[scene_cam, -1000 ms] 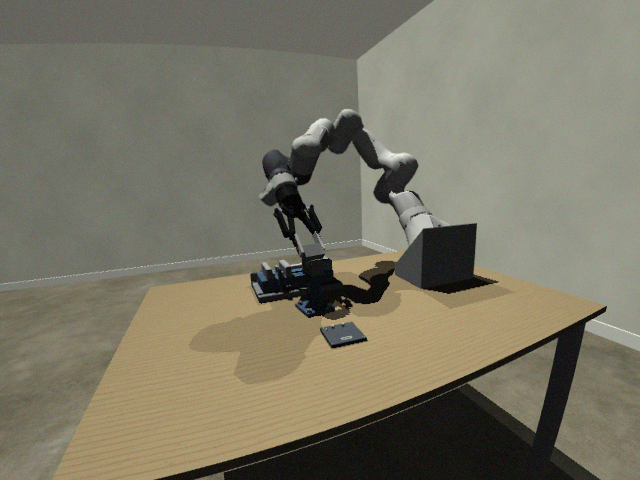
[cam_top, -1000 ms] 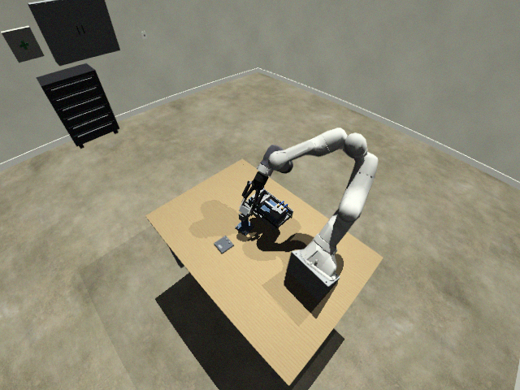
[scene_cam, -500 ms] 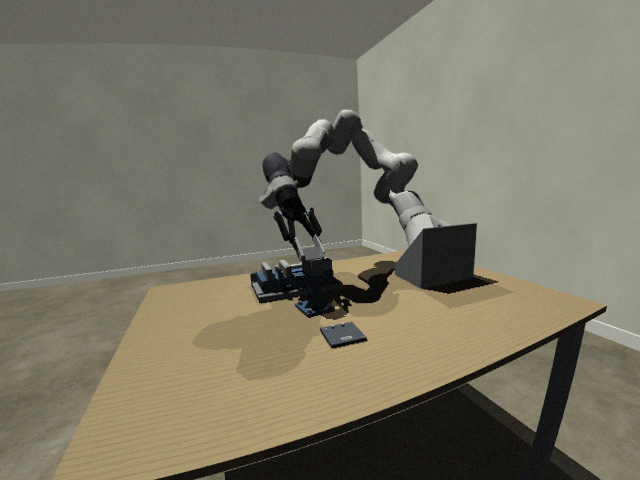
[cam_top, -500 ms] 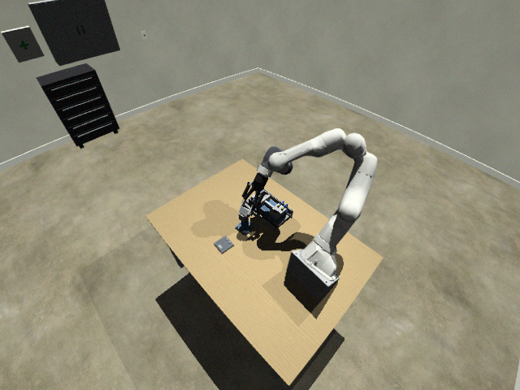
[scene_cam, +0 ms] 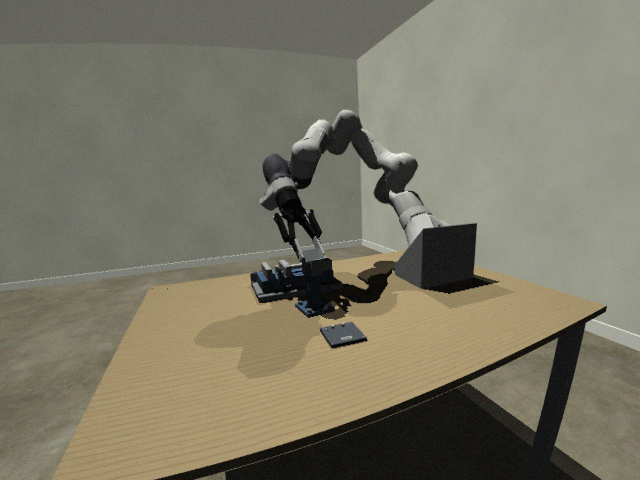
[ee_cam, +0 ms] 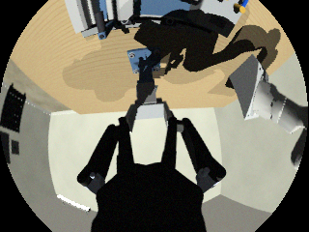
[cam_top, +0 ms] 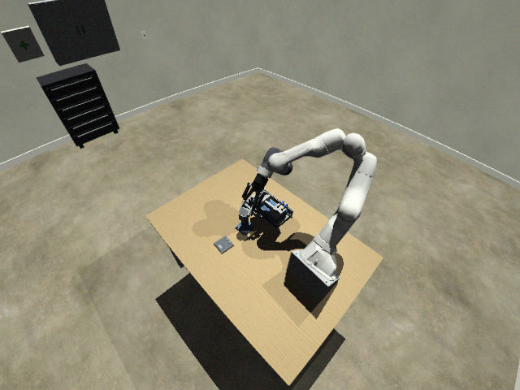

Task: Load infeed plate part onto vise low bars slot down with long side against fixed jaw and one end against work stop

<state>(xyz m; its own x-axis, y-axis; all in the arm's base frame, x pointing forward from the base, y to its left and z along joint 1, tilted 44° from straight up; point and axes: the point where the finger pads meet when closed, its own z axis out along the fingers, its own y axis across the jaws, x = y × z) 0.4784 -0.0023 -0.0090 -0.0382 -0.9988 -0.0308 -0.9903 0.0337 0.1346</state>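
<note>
Right now my hand is 2 cm above the part and 1 cm to the right of it.
</note>
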